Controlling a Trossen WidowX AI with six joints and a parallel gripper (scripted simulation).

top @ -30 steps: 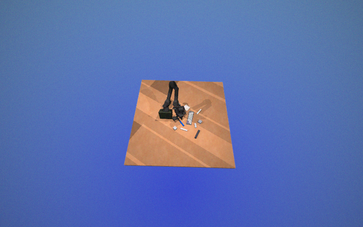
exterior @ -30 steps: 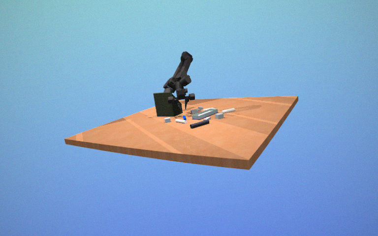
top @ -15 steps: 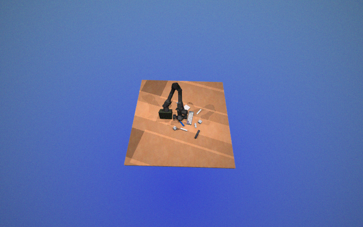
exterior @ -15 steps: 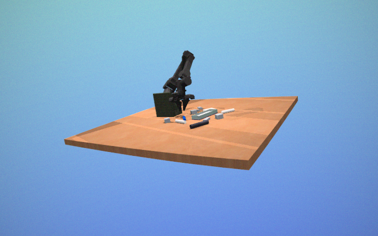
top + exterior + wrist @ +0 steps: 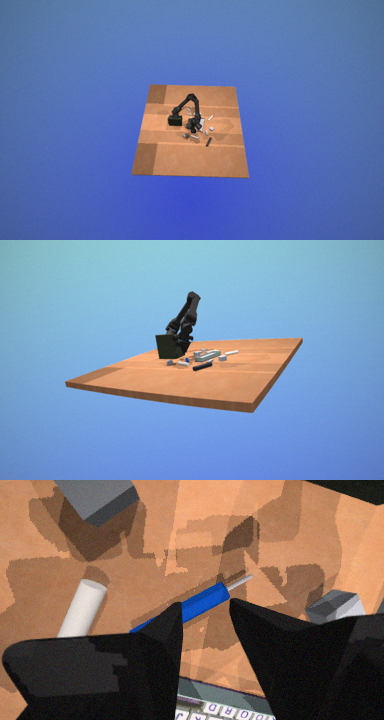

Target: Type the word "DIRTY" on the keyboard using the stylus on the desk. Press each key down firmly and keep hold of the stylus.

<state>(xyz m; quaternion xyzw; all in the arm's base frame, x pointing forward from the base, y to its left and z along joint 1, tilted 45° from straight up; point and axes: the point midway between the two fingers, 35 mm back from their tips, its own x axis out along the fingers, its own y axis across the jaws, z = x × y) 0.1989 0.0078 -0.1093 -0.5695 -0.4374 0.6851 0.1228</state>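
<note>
The stylus lies 2 cm to the left of my gripper tip and 4 cm below it. The rest, counted from my gripper tip: black bar: 24 cm ahead, 13 cm to the right, 4 cm below; stylus tip: 2 cm behind, 4 cm to the left, 4 cm below; grey block: 6 cm behind, 9 cm to the right, 4 cm below.
</note>
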